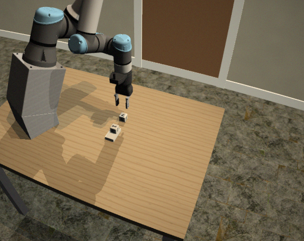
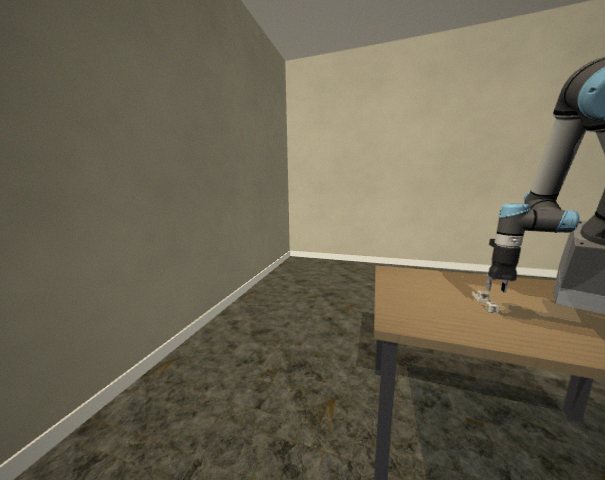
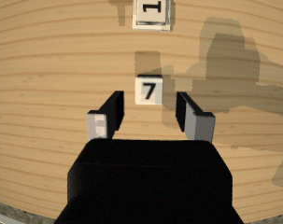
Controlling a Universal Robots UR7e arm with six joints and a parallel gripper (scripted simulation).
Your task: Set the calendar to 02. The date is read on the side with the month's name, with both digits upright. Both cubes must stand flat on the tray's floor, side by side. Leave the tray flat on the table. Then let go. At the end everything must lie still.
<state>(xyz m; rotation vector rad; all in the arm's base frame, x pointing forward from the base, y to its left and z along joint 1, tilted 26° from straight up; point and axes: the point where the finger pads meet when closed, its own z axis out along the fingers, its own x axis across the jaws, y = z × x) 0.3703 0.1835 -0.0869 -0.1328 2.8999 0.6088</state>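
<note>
The digit cube is 90 mm below my hand. From my hand the other things lie so: calendar tray: 110 mm to the right, 100 mm below, 10 mm ahead.
</note>
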